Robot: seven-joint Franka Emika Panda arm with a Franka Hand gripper.
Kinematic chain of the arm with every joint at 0, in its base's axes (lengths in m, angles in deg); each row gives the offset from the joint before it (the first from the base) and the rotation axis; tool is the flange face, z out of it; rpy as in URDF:
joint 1: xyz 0 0 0.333 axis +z
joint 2: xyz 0 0 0 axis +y
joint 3: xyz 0 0 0.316 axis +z
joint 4: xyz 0.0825 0 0 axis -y
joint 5: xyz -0.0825 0 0.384 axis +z
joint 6: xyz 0 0 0 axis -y
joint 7: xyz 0.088 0 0 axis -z
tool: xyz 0 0 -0.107 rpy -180 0 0
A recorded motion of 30 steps. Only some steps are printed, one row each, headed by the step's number.
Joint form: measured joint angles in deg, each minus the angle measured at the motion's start. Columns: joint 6, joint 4, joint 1, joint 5, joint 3, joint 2, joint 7.
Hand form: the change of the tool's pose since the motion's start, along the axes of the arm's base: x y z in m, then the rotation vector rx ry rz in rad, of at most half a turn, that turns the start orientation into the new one. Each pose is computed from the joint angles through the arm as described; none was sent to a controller.
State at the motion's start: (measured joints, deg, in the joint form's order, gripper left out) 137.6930 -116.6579 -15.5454 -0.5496 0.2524 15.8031 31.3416
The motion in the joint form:
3: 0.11 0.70 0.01 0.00 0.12 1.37 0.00
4: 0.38 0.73 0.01 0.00 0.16 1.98 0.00
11: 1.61 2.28 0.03 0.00 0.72 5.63 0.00
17: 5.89 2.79 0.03 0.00 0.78 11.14 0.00
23: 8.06 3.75 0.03 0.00 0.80 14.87 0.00
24: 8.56 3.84 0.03 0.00 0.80 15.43 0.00
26: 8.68 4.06 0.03 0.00 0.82 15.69 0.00
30: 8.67 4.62 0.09 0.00 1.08 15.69 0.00
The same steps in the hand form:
3: 0.0036 0.0004 -0.0089 0.0033 0.0092 0.0022
4: 0.0040 0.0007 -0.0147 0.0050 0.0144 0.0029
11: 0.0132 0.0044 -0.0399 0.0128 0.0280 0.0124
17: 0.0163 0.0044 -0.0884 0.0185 0.0394 0.0132
23: 0.0184 0.0042 -0.1185 0.0226 0.0492 0.0133
24: 0.0186 0.0042 -0.1232 0.0227 0.0486 0.0132
26: 0.0196 0.0041 -0.1243 0.0226 0.0472 0.0135
30: 0.0238 0.0065 -0.1205 0.0223 0.0373 0.0184

